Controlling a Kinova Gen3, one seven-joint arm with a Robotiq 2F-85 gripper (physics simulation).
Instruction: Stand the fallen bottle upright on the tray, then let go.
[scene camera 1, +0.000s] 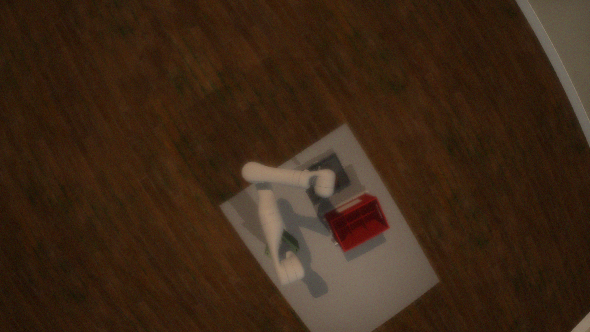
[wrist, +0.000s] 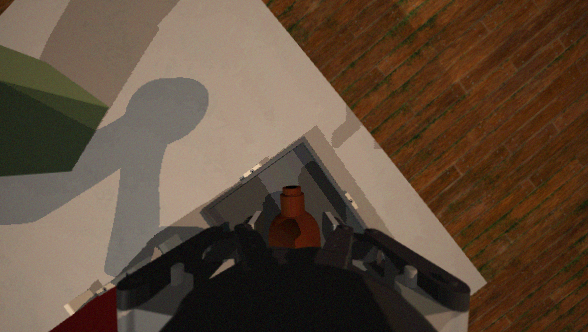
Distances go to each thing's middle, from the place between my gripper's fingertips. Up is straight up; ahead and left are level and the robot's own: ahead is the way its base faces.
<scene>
Right now my hand is 60 mm short of the brown bottle (wrist: 293, 227), 40 mm to the left of it and 70 mm above it.
</scene>
